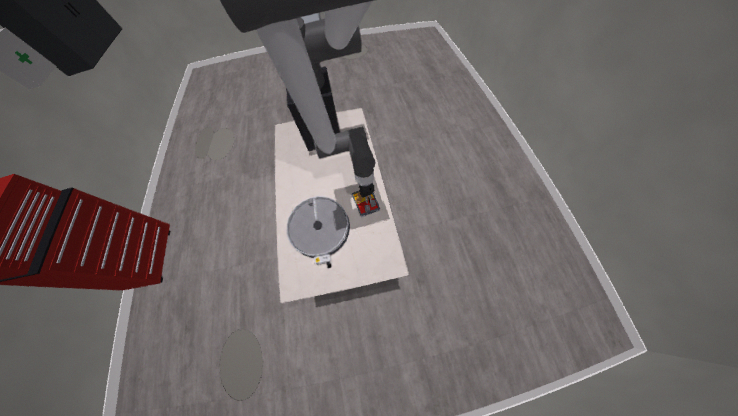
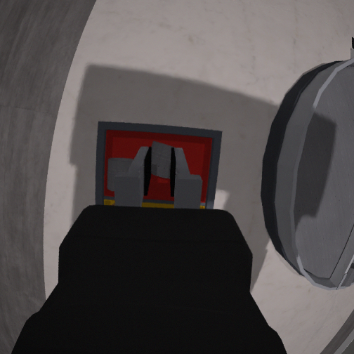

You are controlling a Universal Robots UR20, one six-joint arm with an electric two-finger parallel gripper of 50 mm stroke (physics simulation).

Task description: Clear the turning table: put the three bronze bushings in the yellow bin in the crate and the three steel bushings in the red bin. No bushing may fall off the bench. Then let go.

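Frame: origin at the arm's base, x right, y ahead, z up, level; millimetres.
Seen in the pictures: gripper, fingertip midpoint: [image 1: 368, 201].
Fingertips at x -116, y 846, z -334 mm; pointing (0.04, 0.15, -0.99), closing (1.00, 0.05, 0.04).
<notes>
A point is followed by its place in that frame.
My gripper [image 2: 160, 152] [image 1: 365, 198] @(x -116, y 846, z -334 mm) hangs over the red bin [image 2: 197, 154] [image 1: 373, 207] @(x -151, y 829, z -476 mm) in the dark crate [image 2: 158, 126]. Its fingers stand a little apart. A steel bushing [image 2: 161, 165] sits between them, with a dark gap on each side, so nothing grips it. Another steel bushing [image 2: 115, 169] stands in the red bin at the left, partly behind the left finger. Only a strip of the yellow bin [image 2: 158, 204] shows below the fingers. The grey turning table [image 1: 317, 225] @(x 257, y 842, z -428 mm) [image 2: 316, 182] carries no bushings. The bronze bushings are hidden.
The crate and the turning table stand on the pale bench [image 1: 361, 253] @(x 41, y 1117, z -489 mm). A small control box [image 1: 323, 259] @(x 283, y 1077, z -431 mm) sits at the turning table's front. A red tool cabinet [image 1: 76, 238] stands on the floor to the left, and a black cabinet [image 1: 61, 26] at the upper left.
</notes>
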